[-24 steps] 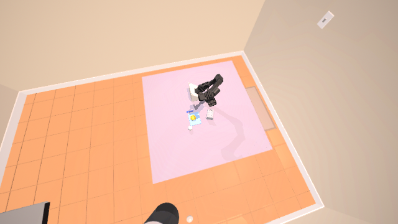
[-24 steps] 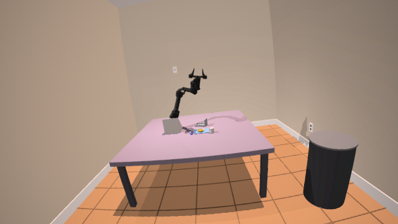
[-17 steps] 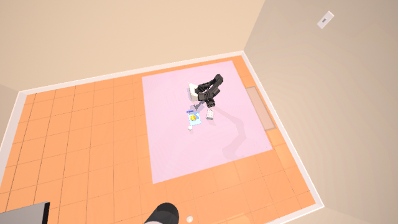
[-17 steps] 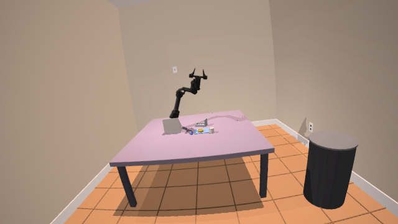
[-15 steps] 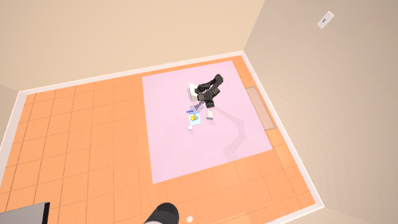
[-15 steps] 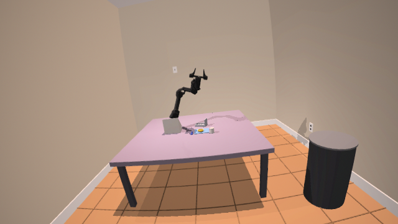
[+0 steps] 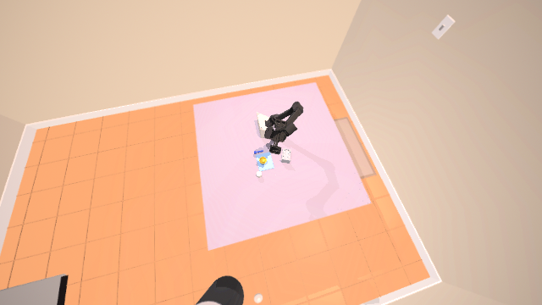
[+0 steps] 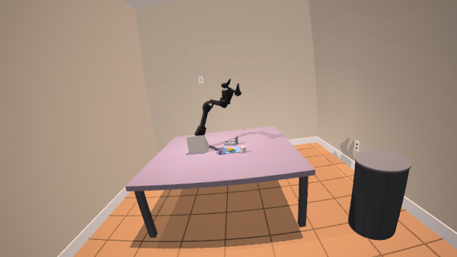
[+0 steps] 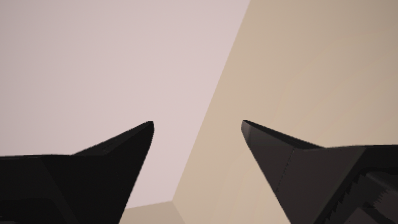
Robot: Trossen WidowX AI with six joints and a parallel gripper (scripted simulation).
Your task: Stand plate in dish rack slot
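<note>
The yellow plate is 9 cm behind my gripper tip, 6 cm to the right of it and 59 cm below it. The rest, counted from my gripper tip: light blue mat 9 cm behind, 4 cm to the right, 61 cm below; then white cup 3 cm ahead, 10 cm to the right, 58 cm below; then dish rack 12 cm behind, 15 cm to the left, 59 cm below.
</note>
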